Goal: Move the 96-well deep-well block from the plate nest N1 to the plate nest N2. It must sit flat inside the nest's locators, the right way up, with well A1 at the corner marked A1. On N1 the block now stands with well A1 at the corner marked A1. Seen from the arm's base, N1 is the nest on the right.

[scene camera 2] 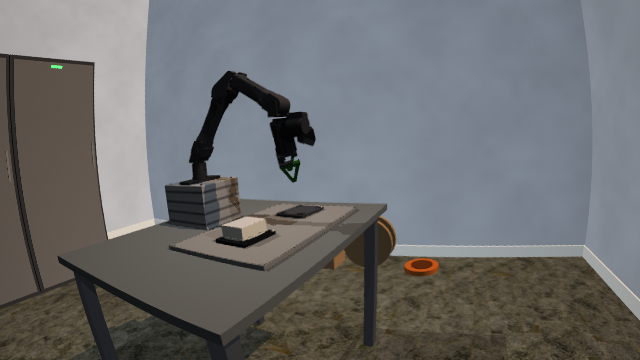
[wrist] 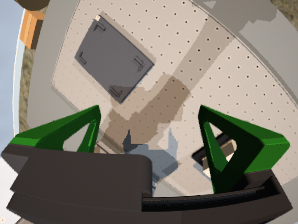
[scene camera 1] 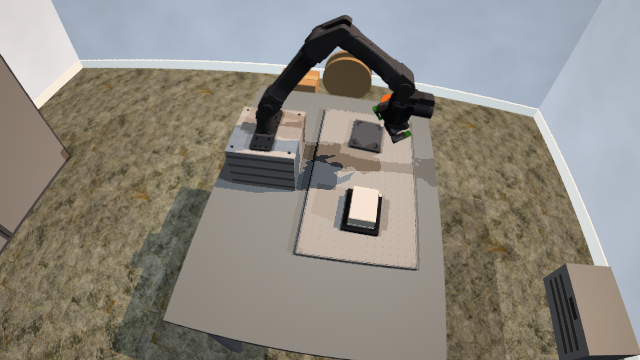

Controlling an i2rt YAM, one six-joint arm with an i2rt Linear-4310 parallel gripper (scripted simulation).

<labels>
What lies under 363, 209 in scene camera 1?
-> A deep-well block.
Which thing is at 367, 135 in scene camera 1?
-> A nest N2.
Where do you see a nest N2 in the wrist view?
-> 109, 55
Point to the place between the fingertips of my gripper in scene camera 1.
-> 387, 131
</labels>
